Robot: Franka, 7 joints.
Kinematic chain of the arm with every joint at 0, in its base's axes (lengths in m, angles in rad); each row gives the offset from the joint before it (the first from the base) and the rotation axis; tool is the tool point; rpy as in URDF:
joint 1: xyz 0 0 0.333 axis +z
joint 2: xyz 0 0 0 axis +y
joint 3: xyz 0 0 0.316 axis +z
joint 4: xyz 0.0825 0 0 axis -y
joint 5: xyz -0.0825 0 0.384 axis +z
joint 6: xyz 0 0 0 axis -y
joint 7: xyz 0.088 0 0 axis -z
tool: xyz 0 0 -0.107 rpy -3.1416 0 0
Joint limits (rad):
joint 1: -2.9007..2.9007
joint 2: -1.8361..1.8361
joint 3: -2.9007..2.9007
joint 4: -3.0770..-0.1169
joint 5: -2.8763..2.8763
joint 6: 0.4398..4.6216
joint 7: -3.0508..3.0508
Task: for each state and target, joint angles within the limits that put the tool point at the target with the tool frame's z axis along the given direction. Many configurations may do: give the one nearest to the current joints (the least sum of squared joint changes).
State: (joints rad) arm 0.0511 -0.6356 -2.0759 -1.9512 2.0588 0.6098 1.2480
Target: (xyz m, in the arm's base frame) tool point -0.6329 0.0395 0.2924 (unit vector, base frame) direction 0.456 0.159 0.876
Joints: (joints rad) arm -0.6674 -1.3271 -2.3050 -1.3812 1.8864 0.4398 1.2480
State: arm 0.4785 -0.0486 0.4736 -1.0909 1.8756 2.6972 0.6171
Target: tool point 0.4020 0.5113 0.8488 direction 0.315 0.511 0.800
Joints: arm 0.4955 0.4136 0.6651 -0.8342 2.8633 2.6053 0.6171
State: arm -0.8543 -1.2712 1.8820 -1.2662 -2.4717 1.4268 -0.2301
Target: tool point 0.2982 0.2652 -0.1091 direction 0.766 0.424 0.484
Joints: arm -1.3152 -1.6559 2.6541 -1.9928 -1.7130 1.4580 -0.2301
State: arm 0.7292 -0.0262 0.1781 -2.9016 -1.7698 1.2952 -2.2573
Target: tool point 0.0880 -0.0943 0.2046 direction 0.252 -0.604 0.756
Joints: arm 0.5211 0.6943 -0.0898 -3.0770 -0.9953 0.9779 -2.2573
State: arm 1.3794 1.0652 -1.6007 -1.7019 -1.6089 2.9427 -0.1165
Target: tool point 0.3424 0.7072 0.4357 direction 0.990 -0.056 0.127
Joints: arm 1.7813 1.0586 -1.1051 -1.1410 -0.9475 2.2274 -0.1165
